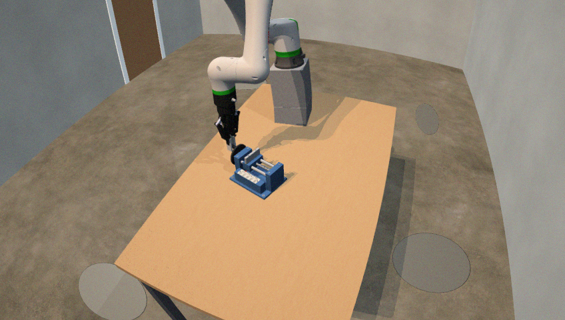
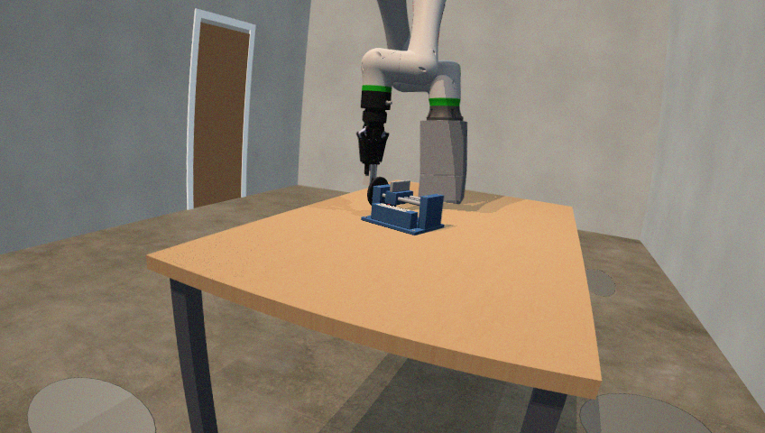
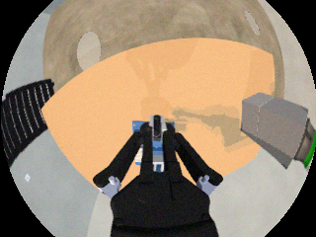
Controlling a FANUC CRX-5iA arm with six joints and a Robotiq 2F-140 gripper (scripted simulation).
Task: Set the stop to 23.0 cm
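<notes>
My gripper is now 2 cm to the right of the black handwheel and 2 cm above it. From my hand the other things lie so: grey stop plate (11 cm to the left, 4 cm below, 4 cm ahead).
</notes>
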